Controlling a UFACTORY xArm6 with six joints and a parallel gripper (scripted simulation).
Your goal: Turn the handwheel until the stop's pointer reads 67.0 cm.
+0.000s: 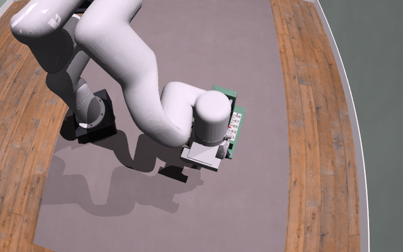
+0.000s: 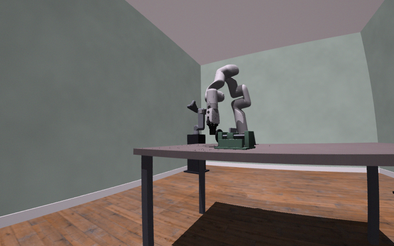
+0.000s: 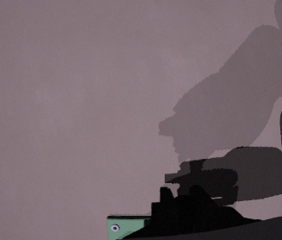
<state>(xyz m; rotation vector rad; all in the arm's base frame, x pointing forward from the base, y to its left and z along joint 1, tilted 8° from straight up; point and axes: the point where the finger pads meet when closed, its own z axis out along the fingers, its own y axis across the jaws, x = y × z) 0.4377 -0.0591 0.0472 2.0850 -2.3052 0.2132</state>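
Right now my hand is 2 cm to the right of the black handwheel and 1 cm above it. Round my hand: stop block 14 cm to the left, 1 cm below, 1 cm ahead.
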